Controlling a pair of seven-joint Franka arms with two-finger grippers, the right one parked.
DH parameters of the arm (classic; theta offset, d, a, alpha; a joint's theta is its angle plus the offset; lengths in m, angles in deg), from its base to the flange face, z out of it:
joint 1: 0 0.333 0 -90
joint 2: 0 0 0 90
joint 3: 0 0.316 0.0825 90
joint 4: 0 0 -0.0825 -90
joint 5: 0 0.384 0 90
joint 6: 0 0 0.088 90
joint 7: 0 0.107 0 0
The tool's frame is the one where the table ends.
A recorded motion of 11 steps. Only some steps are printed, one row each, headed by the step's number.
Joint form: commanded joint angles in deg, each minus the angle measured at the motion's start. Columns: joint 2, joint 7, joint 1, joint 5, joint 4, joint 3, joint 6.
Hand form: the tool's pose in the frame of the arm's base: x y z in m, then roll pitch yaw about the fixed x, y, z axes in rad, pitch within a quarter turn. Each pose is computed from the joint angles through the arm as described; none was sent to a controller.
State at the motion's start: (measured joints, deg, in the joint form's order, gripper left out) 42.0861 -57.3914 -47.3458 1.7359 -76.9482 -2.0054 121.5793
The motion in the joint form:
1: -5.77 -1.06 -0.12 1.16 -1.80 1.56 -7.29
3: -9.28 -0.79 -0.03 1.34 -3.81 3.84 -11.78
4: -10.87 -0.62 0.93 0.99 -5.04 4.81 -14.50
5: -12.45 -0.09 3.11 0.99 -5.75 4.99 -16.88
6: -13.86 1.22 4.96 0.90 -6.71 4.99 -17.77
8: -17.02 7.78 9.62 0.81 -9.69 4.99 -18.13
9: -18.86 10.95 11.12 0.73 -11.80 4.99 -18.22
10: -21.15 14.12 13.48 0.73 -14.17 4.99 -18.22
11: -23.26 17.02 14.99 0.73 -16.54 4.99 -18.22
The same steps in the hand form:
1: 0.4877 -0.5337 0.3427 -3.1082 -0.0278 0.1639
3: 0.4945 -0.5044 0.3638 -3.0501 -0.0216 0.1952
4: 0.5023 -0.4816 0.3698 -3.0141 -0.0020 0.2291
5: 0.5156 -0.4549 0.3801 -2.9916 0.0126 0.2640
6: 0.5254 -0.4338 0.3881 -2.9869 0.0223 0.2758
8: 0.5480 -0.3813 0.4009 -2.9906 0.0448 0.2462
9: 0.5503 -0.3614 0.4052 -2.9907 0.0594 0.2191
10: 0.5558 -0.3325 0.4123 -2.9946 0.0700 0.2063
11: 0.5552 -0.3120 0.4170 -2.9967 0.0820 0.1833

